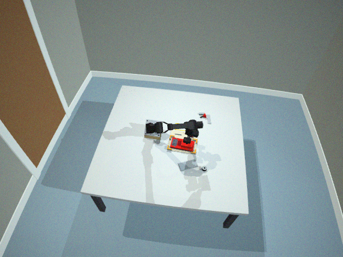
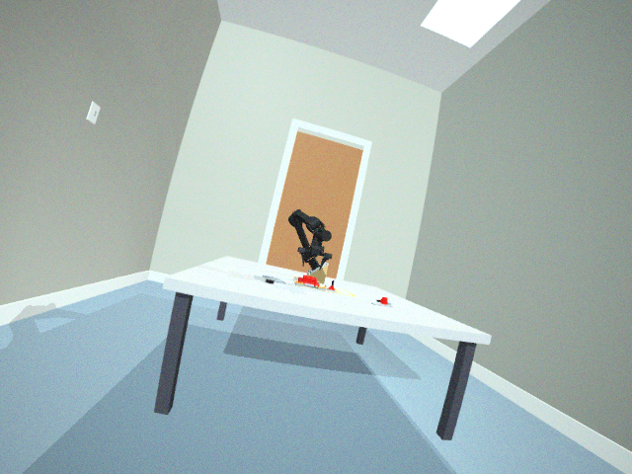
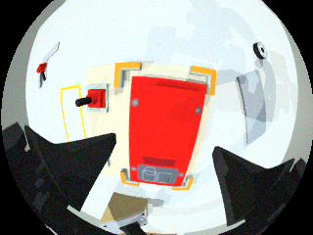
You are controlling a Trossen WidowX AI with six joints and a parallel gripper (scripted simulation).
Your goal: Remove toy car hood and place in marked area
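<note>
The red hood lies 60 mm below my gripper tip. The rest, counted from my gripper tip: wheel (160 mm ahead, 210 mm to the right, 90 mm below).
</note>
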